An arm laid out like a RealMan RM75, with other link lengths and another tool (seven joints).
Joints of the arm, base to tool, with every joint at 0 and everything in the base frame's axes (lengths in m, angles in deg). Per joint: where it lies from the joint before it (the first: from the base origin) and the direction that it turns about. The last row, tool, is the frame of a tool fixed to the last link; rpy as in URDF.
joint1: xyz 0 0 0.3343 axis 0 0 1
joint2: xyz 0 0 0 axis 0 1 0
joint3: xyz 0 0 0.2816 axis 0 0 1
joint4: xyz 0 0 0 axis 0 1 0
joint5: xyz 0 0 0.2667 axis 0 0 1
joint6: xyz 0 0 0 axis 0 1 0
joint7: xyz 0 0 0.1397 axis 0 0 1
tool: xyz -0.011 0.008 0.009 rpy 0 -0.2 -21.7
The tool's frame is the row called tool.
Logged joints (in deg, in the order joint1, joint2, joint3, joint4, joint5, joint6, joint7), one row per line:
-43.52 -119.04 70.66 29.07 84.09 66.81 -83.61
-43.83 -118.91 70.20 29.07 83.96 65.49 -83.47
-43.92 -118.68 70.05 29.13 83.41 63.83 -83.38
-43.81 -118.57 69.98 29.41 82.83 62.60 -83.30
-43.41 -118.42 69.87 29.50 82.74 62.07 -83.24
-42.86 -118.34 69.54 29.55 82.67 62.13 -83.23
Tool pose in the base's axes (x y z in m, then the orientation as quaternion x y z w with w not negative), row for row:
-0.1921 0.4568 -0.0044 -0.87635 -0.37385 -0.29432 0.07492
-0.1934 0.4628 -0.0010 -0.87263 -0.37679 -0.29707 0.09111
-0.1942 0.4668 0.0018 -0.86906 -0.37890 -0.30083 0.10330
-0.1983 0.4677 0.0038 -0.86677 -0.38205 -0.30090 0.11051
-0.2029 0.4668 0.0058 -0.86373 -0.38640 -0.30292 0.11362
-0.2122 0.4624 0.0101 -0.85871 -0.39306 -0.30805 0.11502
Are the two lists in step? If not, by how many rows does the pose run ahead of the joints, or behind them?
The pose runs 1 row ahead of the joints: the pose in row i belongs to the joints in row i + 1.
